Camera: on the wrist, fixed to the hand. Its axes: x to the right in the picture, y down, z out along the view.
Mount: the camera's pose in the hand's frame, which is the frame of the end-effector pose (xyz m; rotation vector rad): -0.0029 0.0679 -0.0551 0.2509 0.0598 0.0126
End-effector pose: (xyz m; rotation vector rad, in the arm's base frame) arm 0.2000 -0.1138 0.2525 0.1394 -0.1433 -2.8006
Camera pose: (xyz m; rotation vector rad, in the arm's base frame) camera 0.2308 -0.1812 0.2060 0.2800 -0.4792 -2.7520
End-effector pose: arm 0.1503 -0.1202 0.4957 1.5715 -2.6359 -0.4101
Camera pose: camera 0.1030 -0.0983 0.5660 -1.5708 2.6865 0.0298
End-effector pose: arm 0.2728 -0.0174 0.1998 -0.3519 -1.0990 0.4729
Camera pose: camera 0.3089 0.0364 0.1410 -0.1515 -0.9670 0.6008
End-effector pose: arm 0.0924 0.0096 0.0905 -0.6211 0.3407 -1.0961
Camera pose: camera 0.1098 0.0171 0.0051 -0.3637 0.2530 -1.1258
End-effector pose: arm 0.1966 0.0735 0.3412 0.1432 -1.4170 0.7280
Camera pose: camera 0.2067 0.1531 0.3063 0.3055 -1.2672 0.9122
